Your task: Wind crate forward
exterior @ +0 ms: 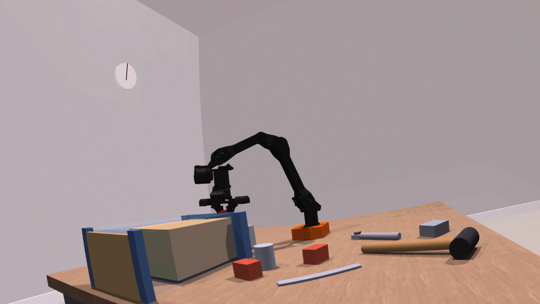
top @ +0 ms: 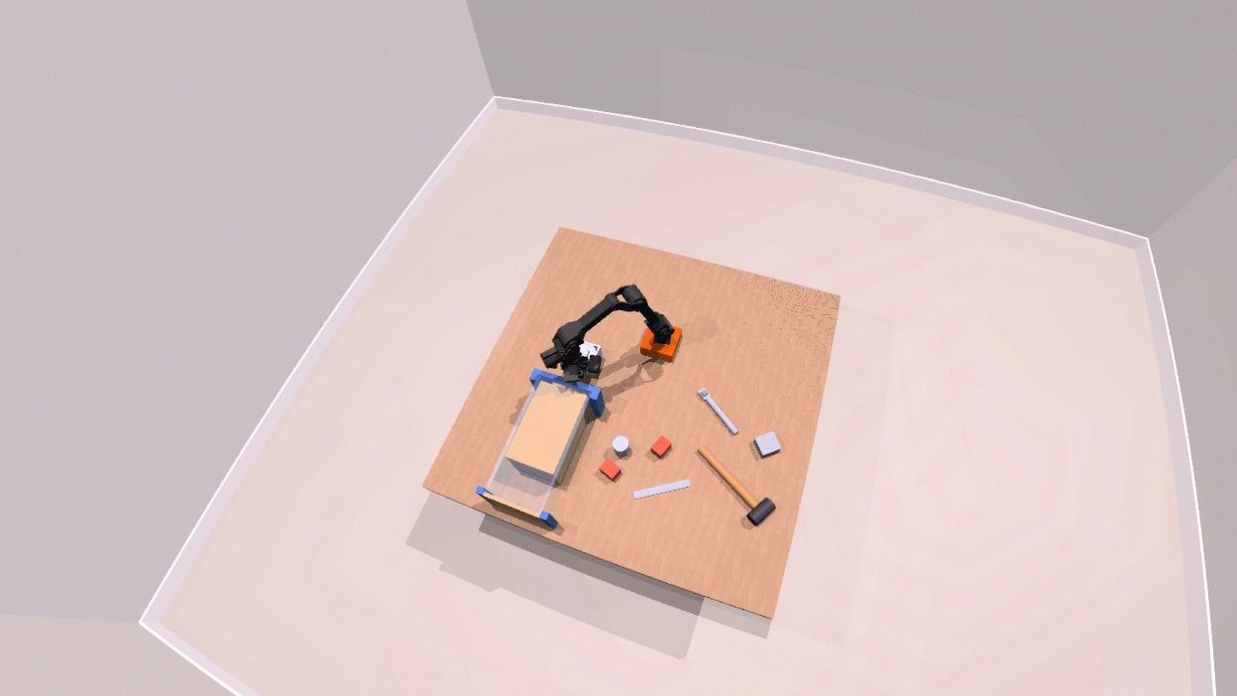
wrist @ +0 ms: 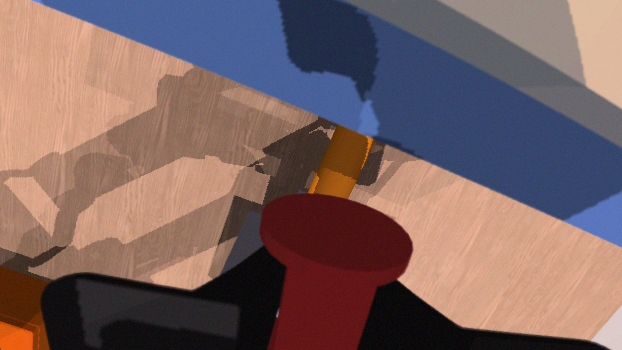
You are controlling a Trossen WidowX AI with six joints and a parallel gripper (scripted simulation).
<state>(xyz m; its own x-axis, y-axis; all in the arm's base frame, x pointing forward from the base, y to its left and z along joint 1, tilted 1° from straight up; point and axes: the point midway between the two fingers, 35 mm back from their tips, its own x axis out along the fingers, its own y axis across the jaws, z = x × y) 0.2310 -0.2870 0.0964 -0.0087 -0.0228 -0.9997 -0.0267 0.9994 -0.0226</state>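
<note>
My gripper tip is 6 cm short of the blue frame bar, 2 cm to the left of it and 1 cm above it. Round my gripper tip: grey winch handle 4 cm behind, 1 cm below; then red knob 2 cm above; then grey winch 12 cm behind, 8 cm below.
</note>
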